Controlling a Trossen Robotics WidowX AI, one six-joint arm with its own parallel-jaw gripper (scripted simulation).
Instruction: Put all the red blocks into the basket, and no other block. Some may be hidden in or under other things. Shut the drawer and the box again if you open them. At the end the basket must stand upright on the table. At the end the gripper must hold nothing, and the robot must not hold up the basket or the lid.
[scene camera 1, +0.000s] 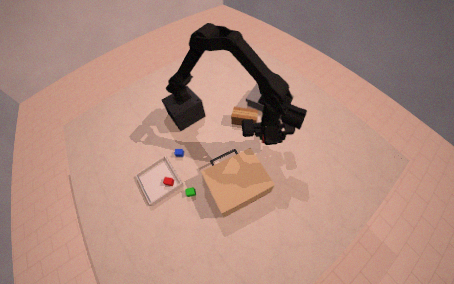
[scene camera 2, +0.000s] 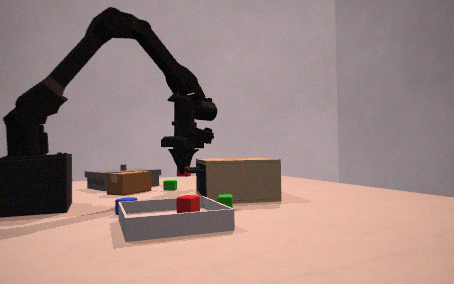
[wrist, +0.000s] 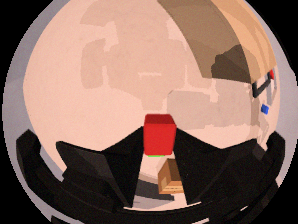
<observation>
In view: my gripper (scene camera 2: 184, 173), a basket (scene camera 2: 164, 222), a small brown box (scene camera 2: 125, 183), a red block (wrist: 159, 129) and a tan drawer cabinet (scene camera 2: 249, 180).
The basket is seen too in scene camera 1 (scene camera 1: 151, 179). My gripper is seen too in scene camera 1 (scene camera 1: 265, 138) and in the wrist view (wrist: 158, 130). The tan drawer cabinet is seen too in scene camera 1 (scene camera 1: 236, 182).
</observation>
